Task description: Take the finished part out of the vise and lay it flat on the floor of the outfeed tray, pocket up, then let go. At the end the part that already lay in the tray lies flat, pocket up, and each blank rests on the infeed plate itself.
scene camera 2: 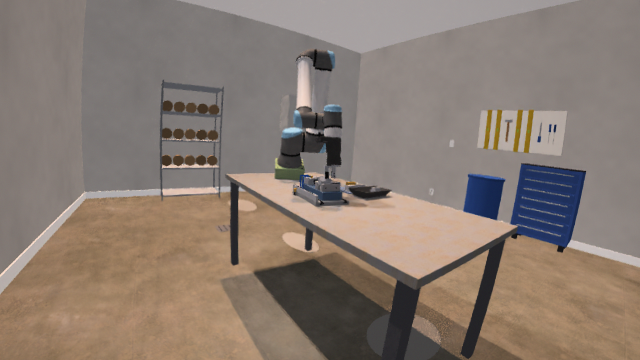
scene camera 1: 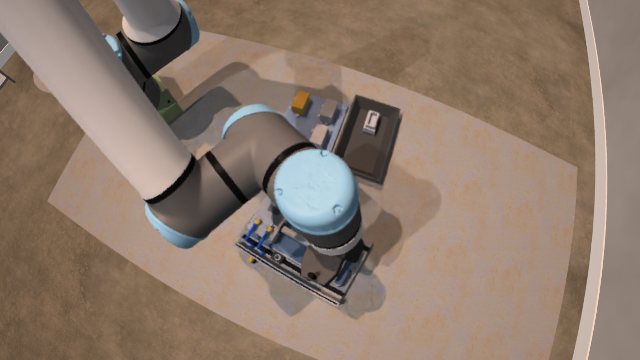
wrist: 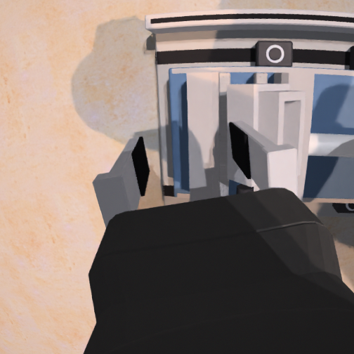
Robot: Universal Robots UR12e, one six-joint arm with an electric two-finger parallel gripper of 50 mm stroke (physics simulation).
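Where they show: gripper, fingertip midpoint: (scene camera 2: 330, 178); arm's base, link origin: (scene camera 2: 289, 163).
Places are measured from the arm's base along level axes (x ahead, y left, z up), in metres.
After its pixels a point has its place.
The vise (scene camera 1: 290, 246) @(x 0.601, y -0.291, z -0.050 m) (scene camera 2: 327, 194) @(x 0.746, y -0.338, z -0.060 m) (wrist: 202, 110) stands on the table. The finished part (wrist: 281, 115), light grey with its pocket showing, sits in the vise in the wrist view, partly hidden by the right finger. My gripper (scene camera 2: 330, 172) @(x 0.729, y -0.310, z 0.015 m) (wrist: 188, 147) is open and empty, pointing down above the vise's end, its left finger beyond the vise's edge. Its tips are hidden in scene camera 1. The outfeed tray (scene camera 1: 360, 157) @(x 0.722, y -0.005, z -0.098 m) (scene camera 2: 370, 193) @(x 0.784, y -0.024, z -0.077 m) holds another part (scene camera 1: 371, 122) @(x 0.733, y 0.101, z -0.077 m), flat, pocket up. An orange blank (scene camera 1: 300, 102) @(x 0.521, y 0.114, z -0.066 m), a grey blank (scene camera 1: 328, 111) @(x 0.607, y 0.101, z -0.066 m) and a paler blank (scene camera 1: 320, 134) @(x 0.602, y 0.023, z -0.066 m) are on the infeed plate (scene camera 1: 314, 113) @(x 0.564, y 0.107, z -0.102 m).
Blue rods with orange knobs (scene camera 1: 263, 240) @(x 0.544, y -0.298, z -0.001 m) stand at the far end of the vise. A long rail (wrist: 225, 22) runs along one side of it. The tray's raised walls stand close beside the infeed plate. The green robot base (scene camera 2: 289, 172) @(x 0.080, y -0.058, z -0.056 m) is at the table's back.
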